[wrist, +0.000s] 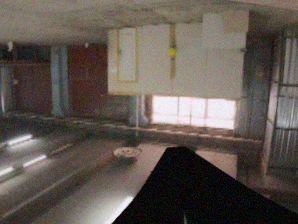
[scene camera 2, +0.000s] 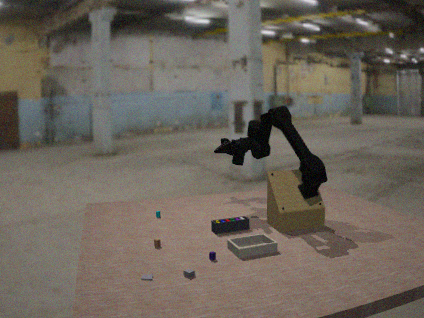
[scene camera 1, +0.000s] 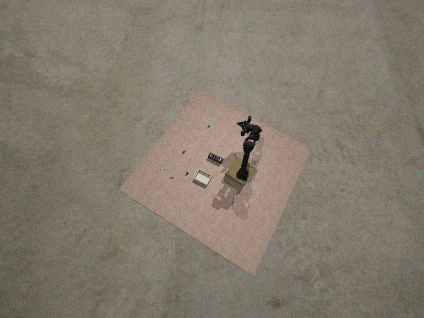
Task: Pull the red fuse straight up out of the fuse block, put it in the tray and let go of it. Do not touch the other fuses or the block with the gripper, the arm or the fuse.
Observation:
My gripper (wrist: 175,156) is shut, holding nothing. I also see a pale tray (scene camera 2: 246,246).

